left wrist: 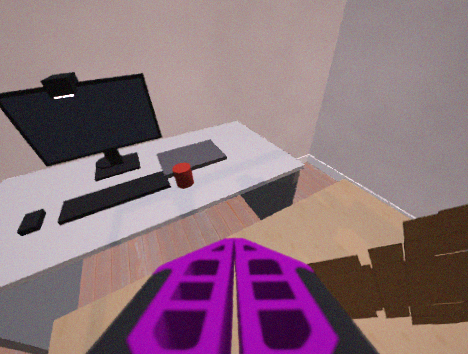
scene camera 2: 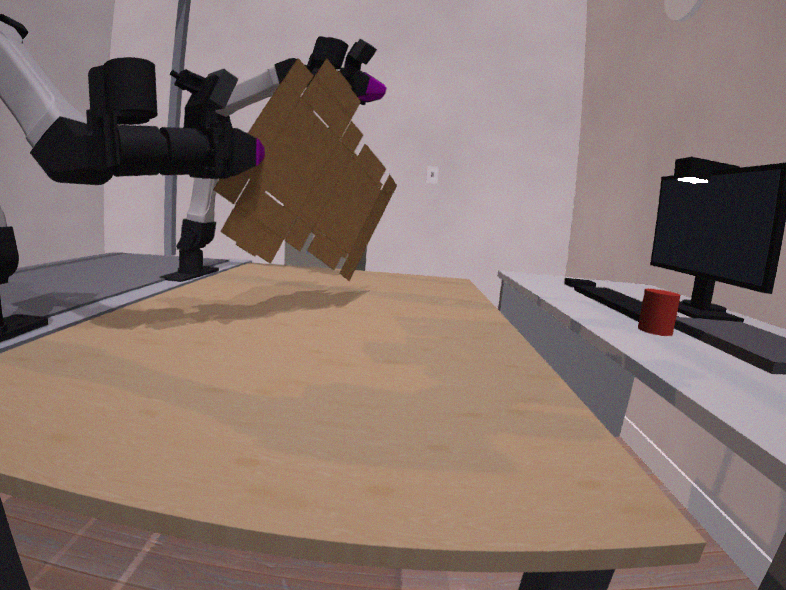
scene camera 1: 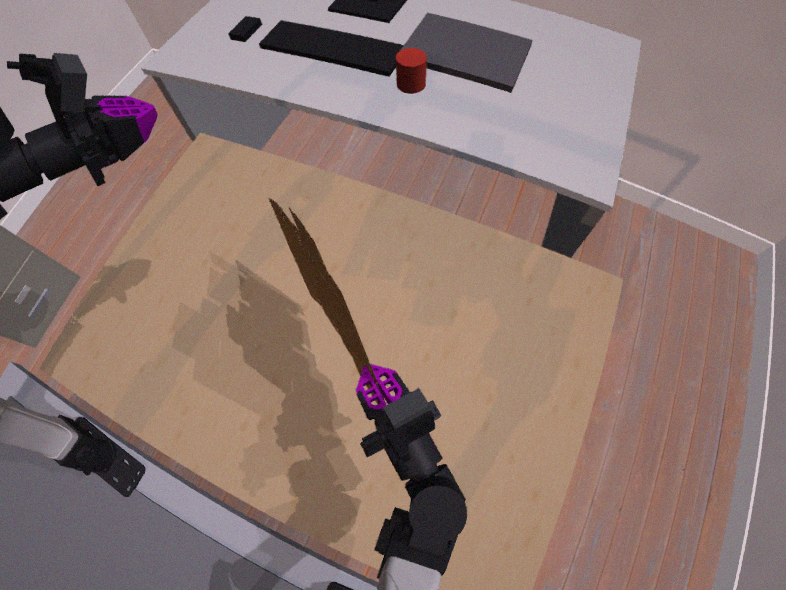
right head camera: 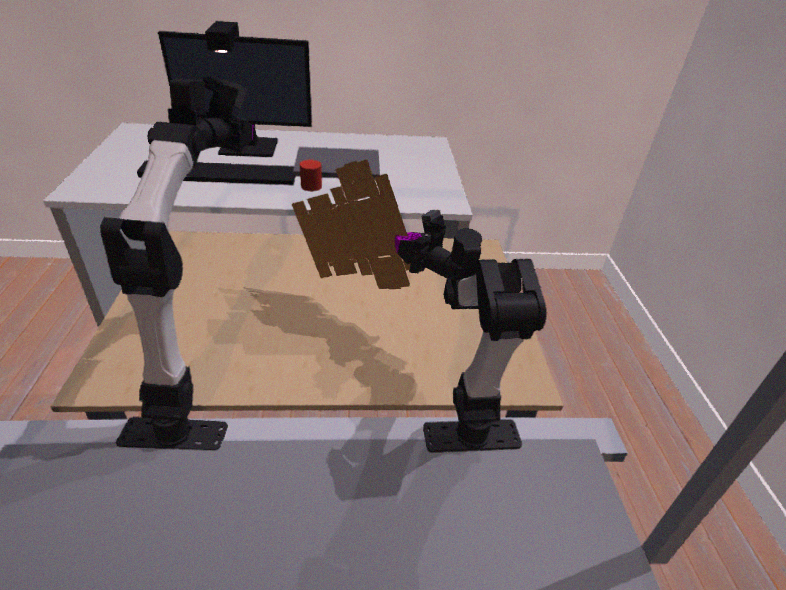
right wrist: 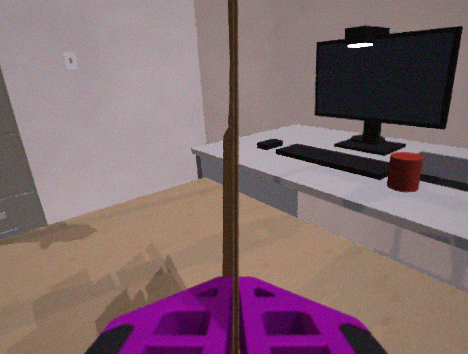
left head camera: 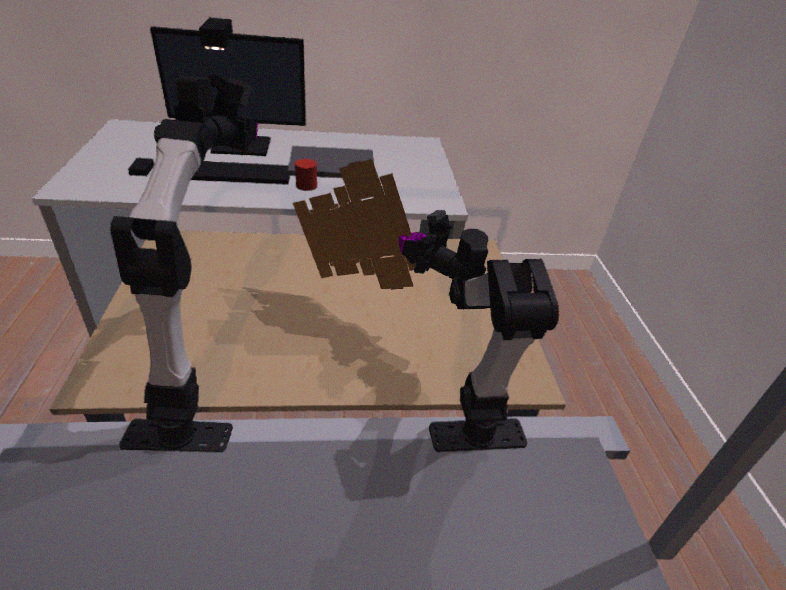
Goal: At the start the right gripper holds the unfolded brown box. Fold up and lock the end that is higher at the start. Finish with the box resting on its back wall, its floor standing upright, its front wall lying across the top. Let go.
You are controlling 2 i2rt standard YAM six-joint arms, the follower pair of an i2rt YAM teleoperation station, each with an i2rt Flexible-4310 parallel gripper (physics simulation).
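Seen in the pictures: left gripper, fingertip midpoint: [left wrist: 234,246] [scene camera 2: 385,90] [scene camera 1: 155,110] [right head camera: 250,128] [left head camera: 254,127]; right gripper, fingertip midpoint: [scene camera 2: 263,152] [scene camera 1: 366,365] [right head camera: 395,237] [right wrist: 235,290] [left head camera: 399,237]; left arm's base at its link origin: [scene camera 2: 190,275] [scene camera 1: 104,455] [right head camera: 174,435] [left head camera: 178,438]; right arm's base at its link origin: [right head camera: 471,437] [left head camera: 477,436].
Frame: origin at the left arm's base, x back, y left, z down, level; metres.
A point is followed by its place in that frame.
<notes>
The brown box [left head camera: 358,228] {x -0.442, y -0.333, z -0.248 m} [right head camera: 354,228] {x -0.445, y -0.330, z -0.246 m} [scene camera 1: 330,298] {x -0.436, y -0.348, z -0.278 m} [scene camera 2: 311,171] {x -0.430, y -0.354, z -0.249 m} [left wrist: 435,270] {x -0.435, y -0.349, z -0.292 m} is an unfolded, nearly flat sheet with slotted flaps. It is held up steeply above the table and shows edge-on in scene camera 1 and in the right wrist view [right wrist: 230,200] {x -0.444, y -0.329, z -0.243 m}. My right gripper [left head camera: 409,242] {x -0.381, y -0.430, z -0.267 m} [right head camera: 405,241] {x -0.381, y -0.430, z -0.267 m} [scene camera 1: 374,381] {x -0.381, y -0.430, z -0.267 m} [scene camera 2: 261,152] {x -0.381, y -0.430, z -0.267 m} [right wrist: 235,290] {x -0.381, y -0.430, z -0.267 m} is shut on its edge panel. My left gripper [scene camera 1: 153,117] {x -0.500, y -0.089, z -0.456 m} [scene camera 2: 382,90] {x -0.500, y -0.089, z -0.456 m} [left wrist: 234,246] {x -0.500, y -0.089, z -0.456 m} is shut and empty, raised at the left, apart from the box. Which panel is the floor or back wall I cannot tell.
The wooden table [left head camera: 253,381] {x -0.150, y -0.118, z -0.008 m} [scene camera 1: 507,393] {x -0.489, y -0.643, z -0.008 m} [scene camera 2: 380,444] {x -0.594, y -0.684, z -0.008 m} lies below the box. Behind it a white desk [left head camera: 412,196] [scene camera 1: 539,139] [scene camera 2: 609,330] carries a red cylinder [left head camera: 306,174] [scene camera 1: 411,71] [scene camera 2: 659,312], a keyboard [scene camera 1: 330,47] and a monitor [left head camera: 279,76] [scene camera 2: 717,222].
</notes>
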